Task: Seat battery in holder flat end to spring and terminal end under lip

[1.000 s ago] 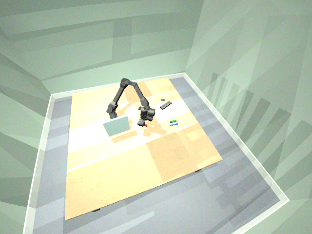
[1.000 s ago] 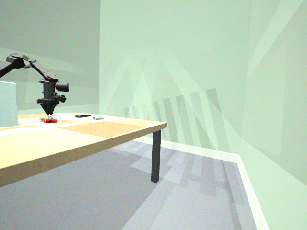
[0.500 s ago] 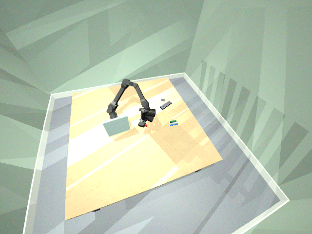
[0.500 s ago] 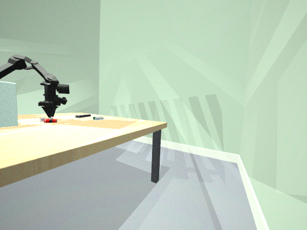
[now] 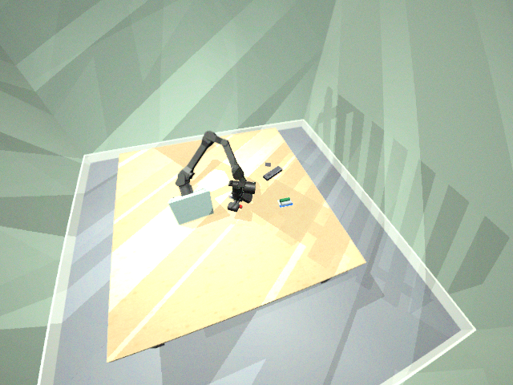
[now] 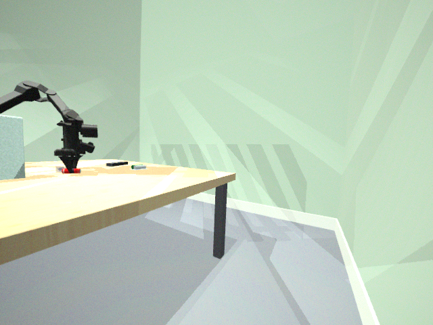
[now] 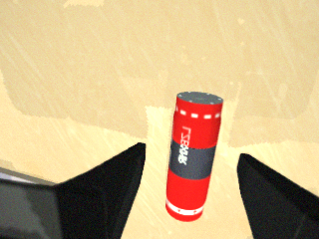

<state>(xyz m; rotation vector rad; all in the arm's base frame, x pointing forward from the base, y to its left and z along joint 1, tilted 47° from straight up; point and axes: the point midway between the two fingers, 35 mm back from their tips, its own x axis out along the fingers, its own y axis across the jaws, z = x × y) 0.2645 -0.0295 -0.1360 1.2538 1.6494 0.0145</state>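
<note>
Now: the red battery right at my gripper tip. Round my gripper tip: black bar: 35 cm ahead, 15 cm to the left.
</note>
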